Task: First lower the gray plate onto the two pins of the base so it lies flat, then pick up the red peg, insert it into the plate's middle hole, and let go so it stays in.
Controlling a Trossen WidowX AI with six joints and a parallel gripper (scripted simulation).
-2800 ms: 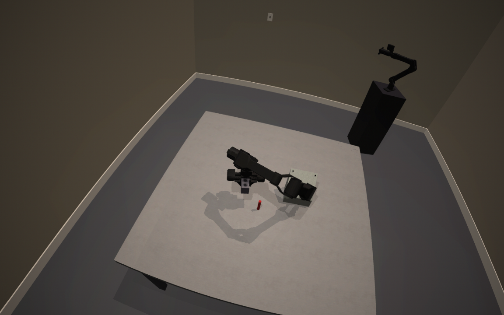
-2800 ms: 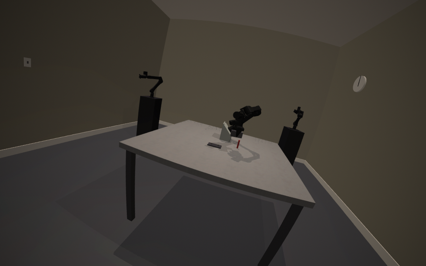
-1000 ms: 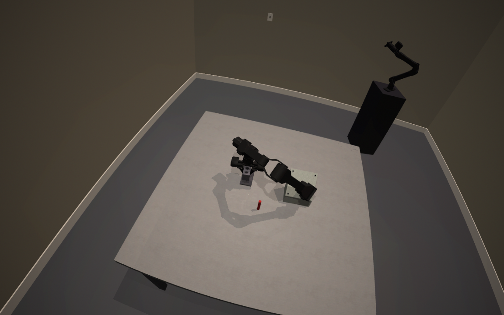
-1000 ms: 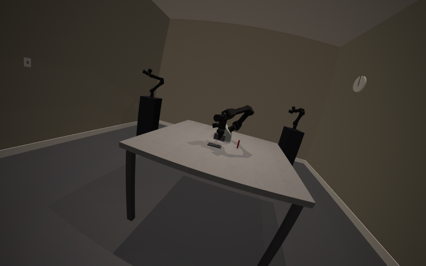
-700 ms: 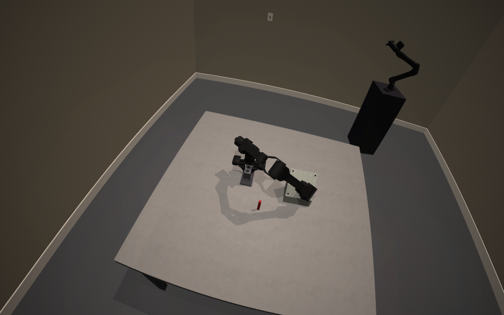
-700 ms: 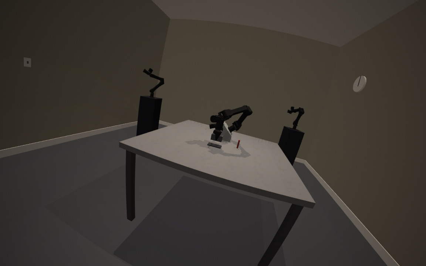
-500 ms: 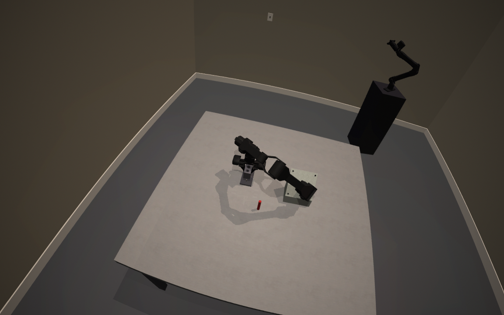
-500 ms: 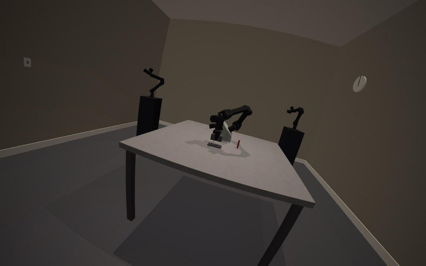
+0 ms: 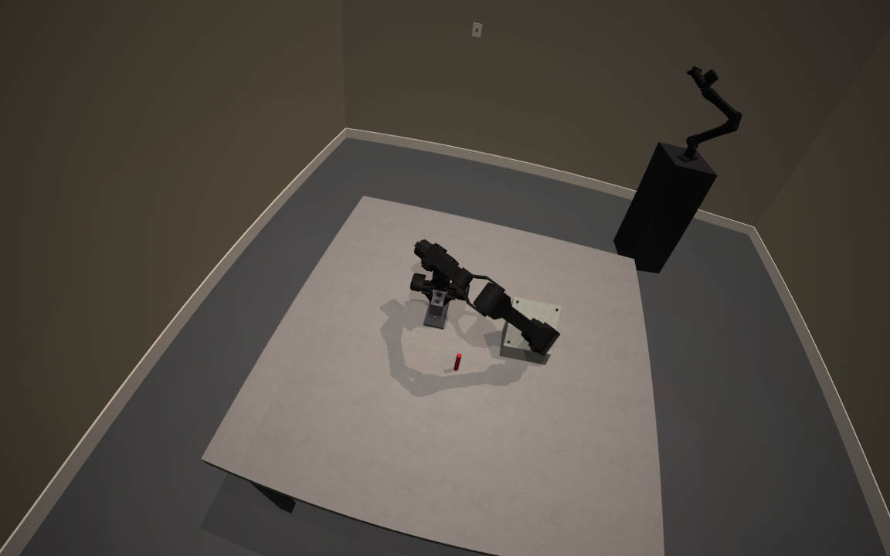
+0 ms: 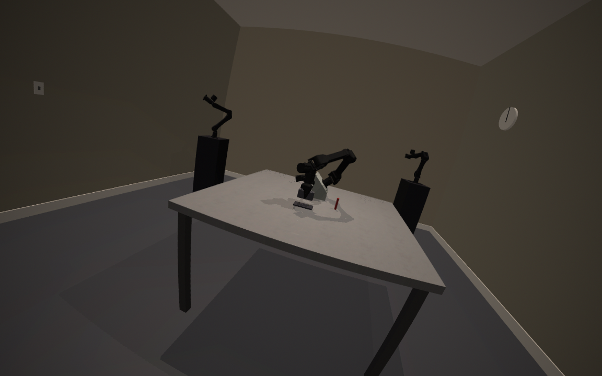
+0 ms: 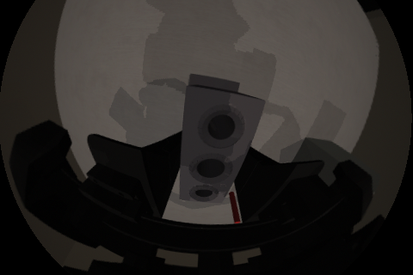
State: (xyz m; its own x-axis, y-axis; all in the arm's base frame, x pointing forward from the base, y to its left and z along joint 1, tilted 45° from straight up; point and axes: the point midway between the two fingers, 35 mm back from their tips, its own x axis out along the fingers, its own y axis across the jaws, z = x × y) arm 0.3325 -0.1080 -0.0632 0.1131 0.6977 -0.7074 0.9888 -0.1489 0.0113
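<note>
The dark base is 5 cm below my gripper tip. Round my gripper tip: red peg: 8 cm behind, 21 cm to the left, 2 cm below; gray plate: 3 cm above.
</note>
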